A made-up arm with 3 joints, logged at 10 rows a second.
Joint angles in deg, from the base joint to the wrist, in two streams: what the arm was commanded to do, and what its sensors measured. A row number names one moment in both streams.
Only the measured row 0 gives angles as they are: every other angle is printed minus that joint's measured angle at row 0.
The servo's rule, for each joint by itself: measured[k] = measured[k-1] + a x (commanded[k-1-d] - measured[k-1]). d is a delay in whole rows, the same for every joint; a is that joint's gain. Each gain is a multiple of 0.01, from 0.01 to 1. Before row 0 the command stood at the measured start. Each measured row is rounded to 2 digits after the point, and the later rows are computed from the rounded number. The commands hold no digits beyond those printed.
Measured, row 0:
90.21 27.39 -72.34
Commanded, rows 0 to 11:
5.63 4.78 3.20
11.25 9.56 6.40
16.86 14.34 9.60
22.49 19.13 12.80
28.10 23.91 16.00
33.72 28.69 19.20
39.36 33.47 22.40
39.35 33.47 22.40
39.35 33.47 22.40
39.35 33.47 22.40
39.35 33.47 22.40
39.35 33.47 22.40
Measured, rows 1 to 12:
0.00 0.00 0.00
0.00 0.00 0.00
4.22 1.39 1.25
9.49 3.76 3.26
15.02 6.83 5.73
20.62 10.40 8.49
26.23 14.32 11.42
31.85 18.49 14.45
37.48 22.83 17.55
38.88 25.92 19.44
39.23 28.11 20.59
39.32 29.66 21.30
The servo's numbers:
d 2
a 0.75 0.29 0.39

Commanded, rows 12 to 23:
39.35 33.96 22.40
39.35 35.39 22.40
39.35 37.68 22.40
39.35 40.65 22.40
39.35 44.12 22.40
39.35 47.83 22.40
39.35 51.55 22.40
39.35 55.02 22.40
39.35 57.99 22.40
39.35 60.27 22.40
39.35 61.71 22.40
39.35 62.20 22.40
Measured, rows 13 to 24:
39.34 30.76 21.73
39.35 31.55 21.99
39.35 32.25 22.15
39.35 33.16 22.25
39.35 34.47 22.31
39.35 36.26 22.35
39.35 38.54 22.37
39.35 41.23 22.38
39.35 44.22 22.39
39.35 47.35 22.39
39.35 50.44 22.39
39.35 53.29 22.39

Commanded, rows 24 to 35:
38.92 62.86 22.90
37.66 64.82 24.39
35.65 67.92 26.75
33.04 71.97 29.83
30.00 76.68 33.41
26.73 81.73 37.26
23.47 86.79 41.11
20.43 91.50 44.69
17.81 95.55 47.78
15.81 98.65 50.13
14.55 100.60 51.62
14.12 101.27 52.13
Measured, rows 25 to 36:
39.35 55.73 22.39
39.35 57.61 22.39
39.03 59.13 22.59
38.00 60.78 23.29
36.24 62.85 24.64
33.84 65.49 26.66
30.96 68.74 29.29
27.79 72.51 32.40
24.55 76.65 35.80
21.46 80.96 39.27
18.72 85.19 42.59
16.54 89.09 45.53

